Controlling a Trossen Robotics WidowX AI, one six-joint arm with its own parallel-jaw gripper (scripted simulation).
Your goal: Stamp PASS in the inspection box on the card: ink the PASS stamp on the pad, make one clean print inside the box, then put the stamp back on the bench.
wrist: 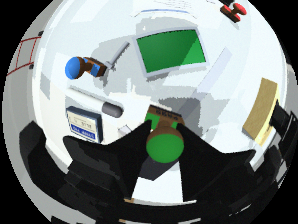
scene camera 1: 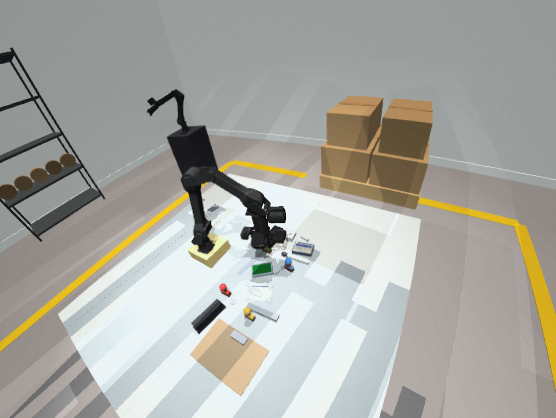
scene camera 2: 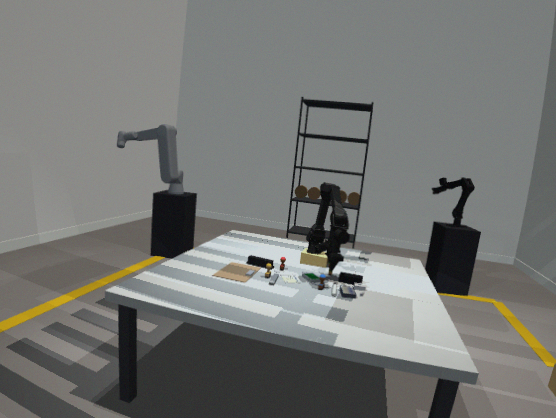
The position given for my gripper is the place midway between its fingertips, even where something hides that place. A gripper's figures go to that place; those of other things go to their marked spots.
Labels:
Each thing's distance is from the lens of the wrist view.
my gripper [wrist: 164,125]: 0.10 m
green-knobbed stamp [wrist: 165,144]: 0.06 m
blue-knobbed stamp [wrist: 74,69]: 0.12 m
blue-and-white box [wrist: 86,124]: 0.20 m
The marked spots on the green-knobbed stamp and the blue-and-white box are 0.16 m apart.

